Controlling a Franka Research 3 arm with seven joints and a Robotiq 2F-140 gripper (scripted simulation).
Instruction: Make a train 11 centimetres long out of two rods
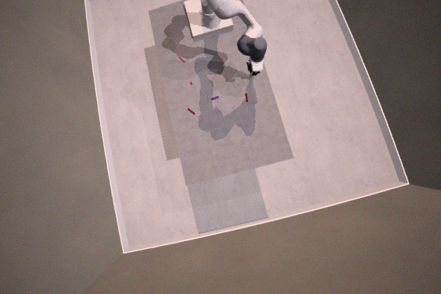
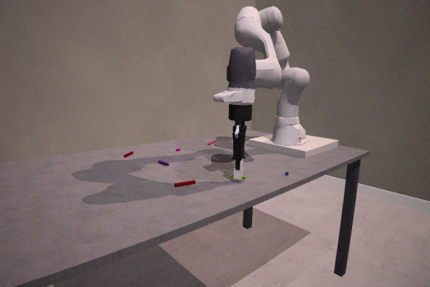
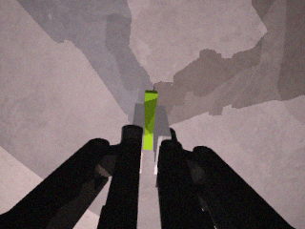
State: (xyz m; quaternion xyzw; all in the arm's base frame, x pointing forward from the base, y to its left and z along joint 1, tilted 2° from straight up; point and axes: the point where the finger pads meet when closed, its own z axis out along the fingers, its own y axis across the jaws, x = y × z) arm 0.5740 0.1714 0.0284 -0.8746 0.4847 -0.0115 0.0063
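Now: the lime rod 3 cm below my hand. From my hand the other things lie so: red rod: 16 cm ahead, 9 cm to the right, 4 cm below; purple rod: 8 cm ahead, 33 cm to the right, 4 cm below; blue rod: 19 cm behind, 7 cm to the left, 4 cm below.
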